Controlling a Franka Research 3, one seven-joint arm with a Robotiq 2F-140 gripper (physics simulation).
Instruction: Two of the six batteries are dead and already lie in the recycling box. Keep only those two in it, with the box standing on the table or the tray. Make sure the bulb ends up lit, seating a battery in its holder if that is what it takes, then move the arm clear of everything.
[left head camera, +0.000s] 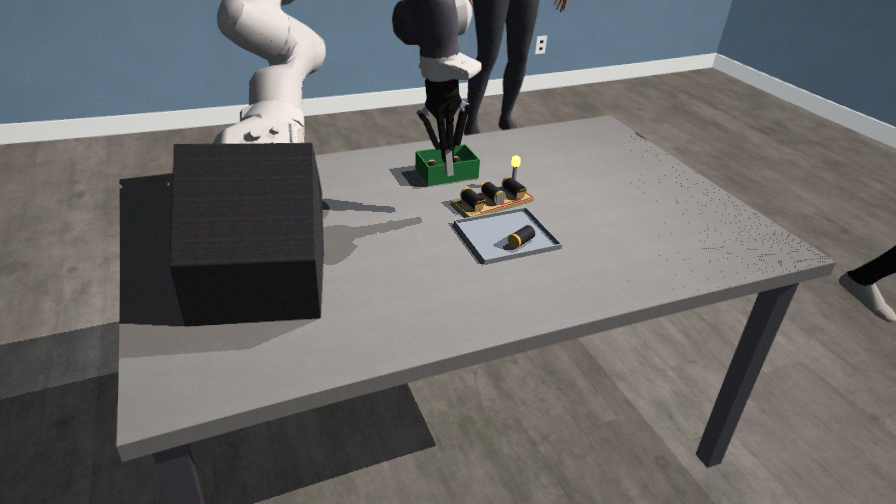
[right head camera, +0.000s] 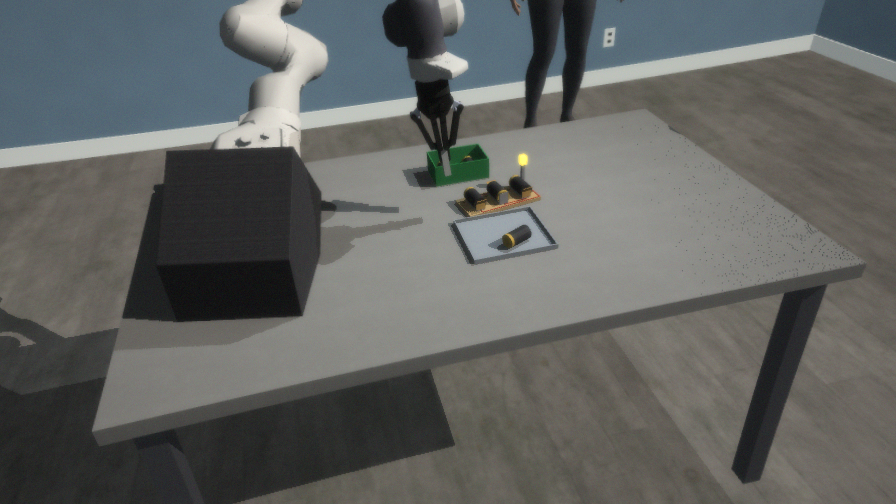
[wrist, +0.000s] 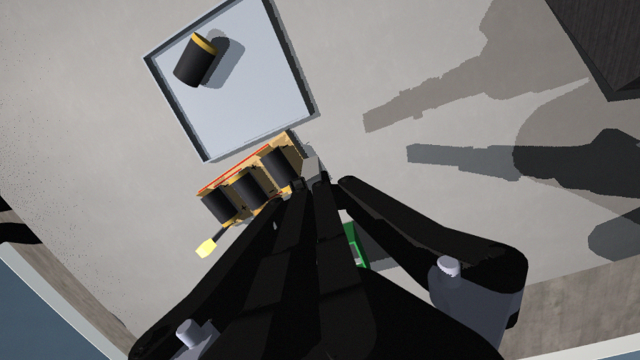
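The bulb (left head camera: 515, 161) (right head camera: 522, 159) (wrist: 206, 248) glows yellow on its post behind the holder board (left head camera: 466, 211) (right head camera: 468, 211) (wrist: 295, 143). Three black batteries lie in the board's holders. Another battery (left head camera: 521, 236) (right head camera: 516, 236) (wrist: 195, 61) lies on the tray (left head camera: 520, 257) (right head camera: 513, 255) (wrist: 240, 115). The green recycling box (left head camera: 460, 171) (right head camera: 466, 171) (wrist: 357, 245) stands upright on the table; two batteries partly show inside in the left head view. My gripper (left head camera: 449, 164) (right head camera: 445, 164) (wrist: 314, 168) is shut and empty, in front of the box in the head views. Its exact height is unclear.
A large dark block (left head camera: 244, 213) (right head camera: 228, 213) (wrist: 607, 40) stands on the left of the table (left head camera: 375, 300) (right head camera: 375, 300). A second white arm (left head camera: 272, 81) (right head camera: 272, 81) is behind it. A person (left head camera: 507, 56) (right head camera: 557, 56) stands beyond the table's back edge.
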